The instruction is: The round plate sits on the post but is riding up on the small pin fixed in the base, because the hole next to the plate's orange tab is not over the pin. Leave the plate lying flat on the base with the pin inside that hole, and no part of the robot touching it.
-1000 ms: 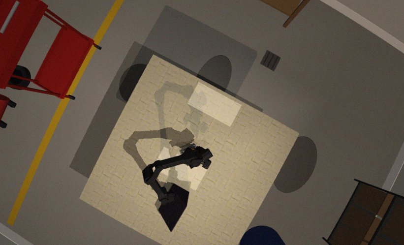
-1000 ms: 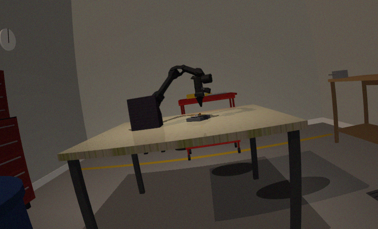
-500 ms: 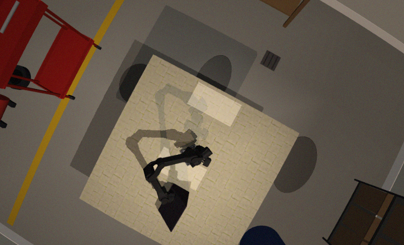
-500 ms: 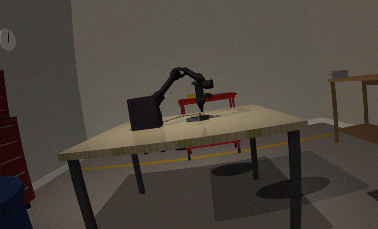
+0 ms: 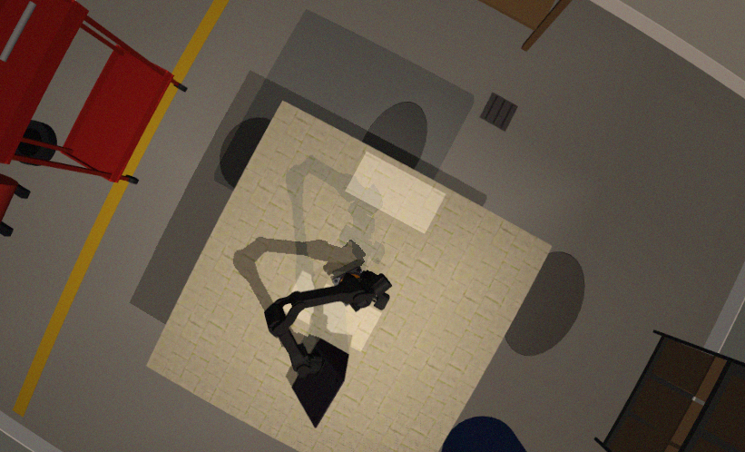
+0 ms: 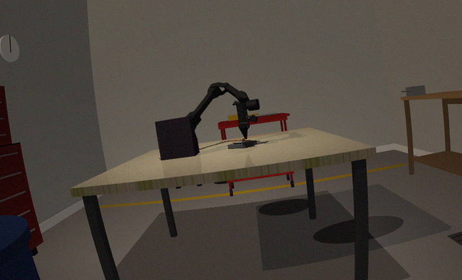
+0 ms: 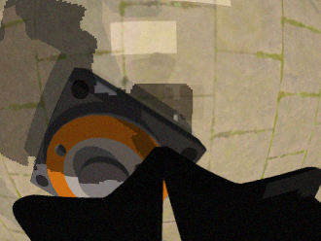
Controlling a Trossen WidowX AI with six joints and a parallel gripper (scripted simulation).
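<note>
The round plate lies 20 mm to the left of my gripper tip, 20 mm behind it and 10 mm below it. The rest, counted from my gripper tip: square grey base: 50 mm to the left, 30 mm behind, 20 mm below.
</note>
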